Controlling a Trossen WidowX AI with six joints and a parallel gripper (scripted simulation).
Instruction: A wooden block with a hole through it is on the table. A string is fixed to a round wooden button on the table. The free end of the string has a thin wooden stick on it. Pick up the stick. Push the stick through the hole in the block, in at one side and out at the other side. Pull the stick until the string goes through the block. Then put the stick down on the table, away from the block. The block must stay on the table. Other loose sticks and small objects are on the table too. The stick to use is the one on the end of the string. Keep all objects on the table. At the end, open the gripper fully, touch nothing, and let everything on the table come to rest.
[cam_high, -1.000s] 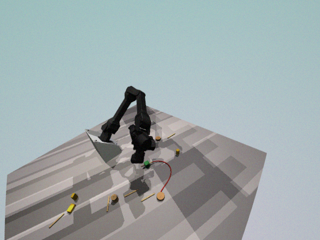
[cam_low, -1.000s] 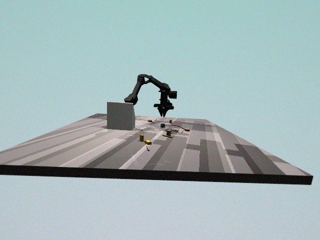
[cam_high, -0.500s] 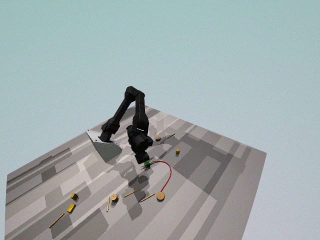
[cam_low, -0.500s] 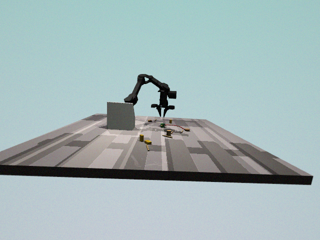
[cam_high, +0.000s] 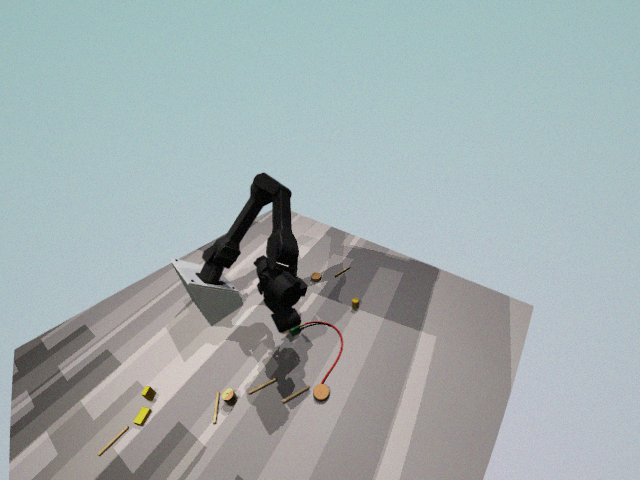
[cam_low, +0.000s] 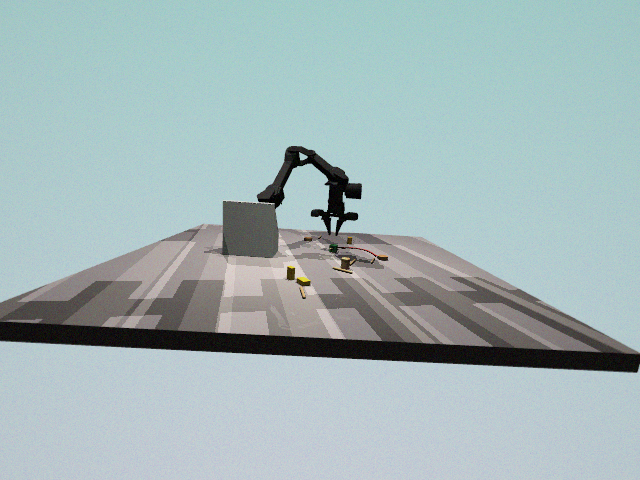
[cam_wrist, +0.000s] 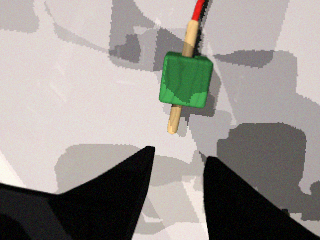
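My gripper tip is 60 mm above the green cube, 30 mm to the right of it and 10 mm short of it. Also, from my gripper tip: yellow cylinder (220 mm to the left, 100 mm ahead, 60 mm below); thin wooden stick (60 mm below, 40 mm to the left, 10 mm ahead); wooden cylinder (230 mm to the right, 60 mm below, 30 mm ahead).
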